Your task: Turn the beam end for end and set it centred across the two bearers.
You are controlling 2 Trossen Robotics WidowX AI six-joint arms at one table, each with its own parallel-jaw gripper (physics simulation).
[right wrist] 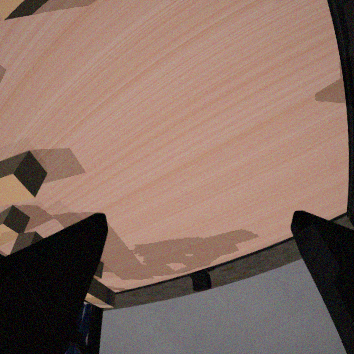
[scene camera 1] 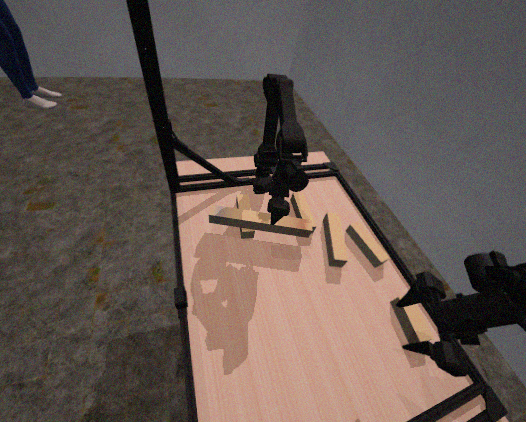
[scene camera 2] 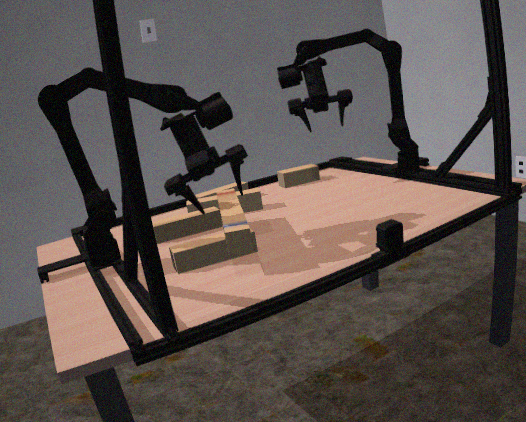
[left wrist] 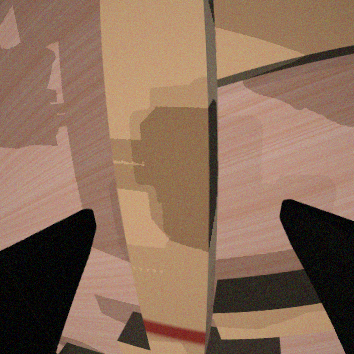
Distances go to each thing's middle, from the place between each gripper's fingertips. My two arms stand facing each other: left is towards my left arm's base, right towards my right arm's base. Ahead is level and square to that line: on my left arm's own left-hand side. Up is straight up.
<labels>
My left gripper is now 40 mm past the beam (scene camera 1: 222, 215) and 20 mm above it.
The beam is 410 mm to the left of my right hand, 190 mm behind it and 110 mm below it.
</labels>
